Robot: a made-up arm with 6 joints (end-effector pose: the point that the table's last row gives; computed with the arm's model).
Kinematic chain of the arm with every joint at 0, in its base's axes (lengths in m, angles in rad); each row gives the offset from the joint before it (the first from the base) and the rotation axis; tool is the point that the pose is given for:
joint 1: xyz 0 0 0.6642 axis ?
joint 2: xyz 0.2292 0 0 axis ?
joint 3: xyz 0 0 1.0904 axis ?
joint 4: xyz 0 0 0.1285 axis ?
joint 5: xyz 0.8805 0 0 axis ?
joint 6: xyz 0.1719 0 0 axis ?
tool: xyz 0 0 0
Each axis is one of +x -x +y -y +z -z.
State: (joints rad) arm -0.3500 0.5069 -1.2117 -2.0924 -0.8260 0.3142
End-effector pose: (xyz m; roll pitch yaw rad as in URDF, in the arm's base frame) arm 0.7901 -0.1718 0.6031 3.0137 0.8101 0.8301
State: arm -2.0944 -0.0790 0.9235 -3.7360 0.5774 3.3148
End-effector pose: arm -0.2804 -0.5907 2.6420 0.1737 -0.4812 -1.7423
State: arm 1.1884 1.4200 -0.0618 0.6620 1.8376 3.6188
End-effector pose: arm 0.5173 1.5593 0.0192 2.6065 -0.3365 1.8676
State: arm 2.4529 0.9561 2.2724 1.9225 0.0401 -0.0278
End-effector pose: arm -0.9791 0.7976 2.3432 -2.0310 -1.2999 2.5940
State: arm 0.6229 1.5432 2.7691 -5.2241 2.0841 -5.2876
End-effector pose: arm 1.0596 0.9219 1.5117 2.4622 0.3235 2.8354
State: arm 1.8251 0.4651 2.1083 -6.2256 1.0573 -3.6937
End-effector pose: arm -0.1017 0.3571 2.5811 0.5475 -0.4412 -1.3720
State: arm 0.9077 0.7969 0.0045 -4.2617 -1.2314 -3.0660
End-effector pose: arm 1.2287 1.3360 0.8984 0.6097 -0.0514 -0.1081
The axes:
joint 1: +z
joint 2: +y
joint 3: -y
joint 4: -x
joint 5: -y
joint 6: -x

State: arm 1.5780 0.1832 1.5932 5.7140 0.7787 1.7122
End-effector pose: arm 0.0625 0.3616 2.7631 1.2859 -0.9229 -0.8856
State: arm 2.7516 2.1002 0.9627 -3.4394 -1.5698 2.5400
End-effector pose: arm -1.6511 0.7332 -0.5628 0.7365 -0.4120 2.4256
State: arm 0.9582 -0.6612 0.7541 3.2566 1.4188 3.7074
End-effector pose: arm -0.1336 -0.2241 2.4142 -0.5836 0.0025 0.8445
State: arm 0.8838 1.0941 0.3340 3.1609 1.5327 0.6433
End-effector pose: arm 1.1512 1.3982 0.5220 -0.6221 0.8486 -2.2286
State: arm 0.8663 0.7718 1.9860 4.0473 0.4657 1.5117
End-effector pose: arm 0.8720 0.9320 2.4429 1.2088 -0.8339 0.3126
